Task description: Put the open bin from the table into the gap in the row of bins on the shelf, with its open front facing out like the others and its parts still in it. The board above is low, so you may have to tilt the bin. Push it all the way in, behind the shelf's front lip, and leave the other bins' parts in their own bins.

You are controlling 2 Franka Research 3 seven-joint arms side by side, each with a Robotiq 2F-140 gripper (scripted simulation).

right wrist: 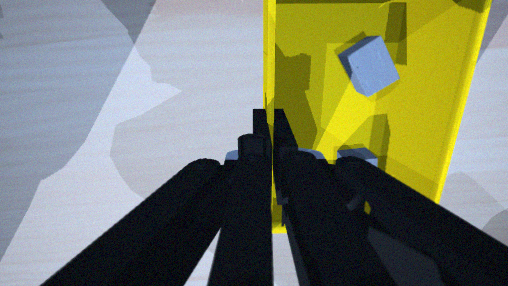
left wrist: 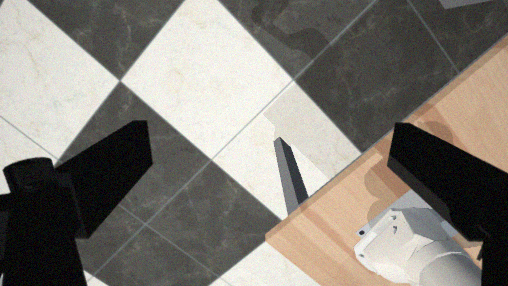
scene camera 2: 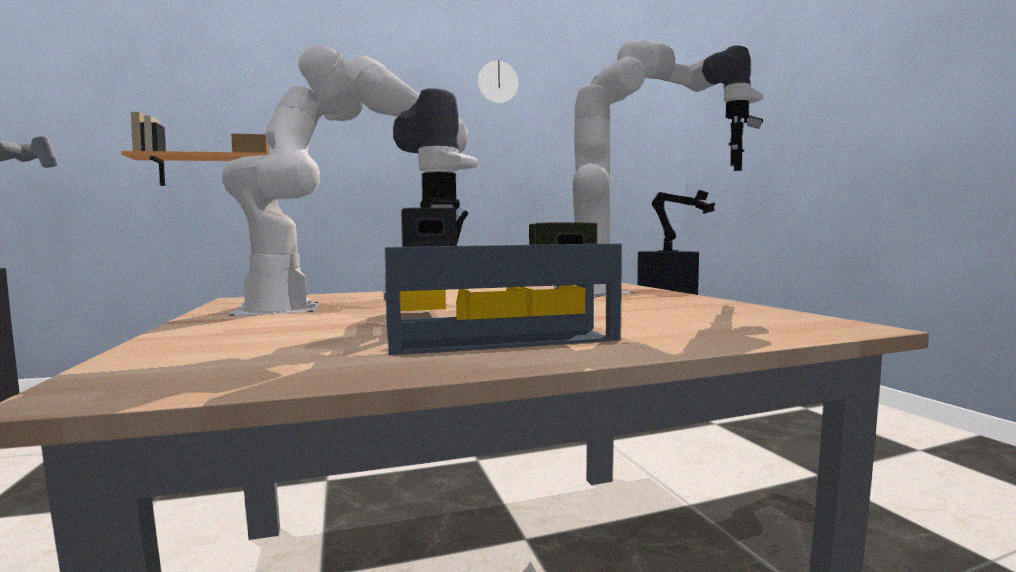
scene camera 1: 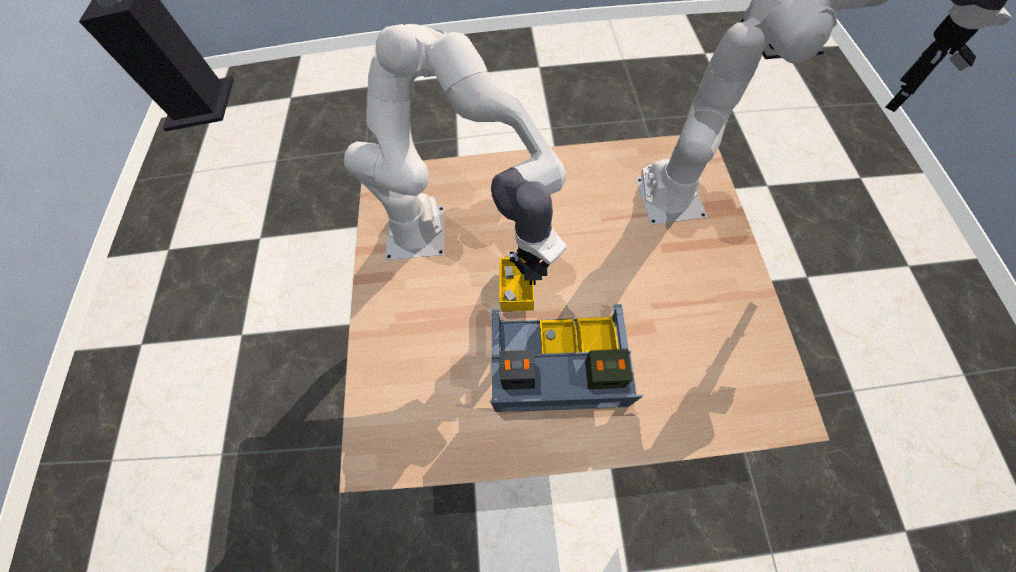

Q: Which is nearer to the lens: the yellow bin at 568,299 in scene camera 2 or the blue-grey shelf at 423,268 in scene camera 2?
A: The blue-grey shelf.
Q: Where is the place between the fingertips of my left gripper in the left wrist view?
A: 270,143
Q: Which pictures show my left gripper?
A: The left wrist view, scene camera 2 and scene camera 1 only.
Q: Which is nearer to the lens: the yellow bin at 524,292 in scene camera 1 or the blue-grey shelf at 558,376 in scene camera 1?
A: The blue-grey shelf.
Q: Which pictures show the blue-grey shelf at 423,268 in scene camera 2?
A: Scene camera 2 and scene camera 1 only.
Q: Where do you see a yellow bin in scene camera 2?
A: At 428,299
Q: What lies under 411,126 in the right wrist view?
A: A yellow bin.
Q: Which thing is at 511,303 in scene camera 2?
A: A yellow bin.
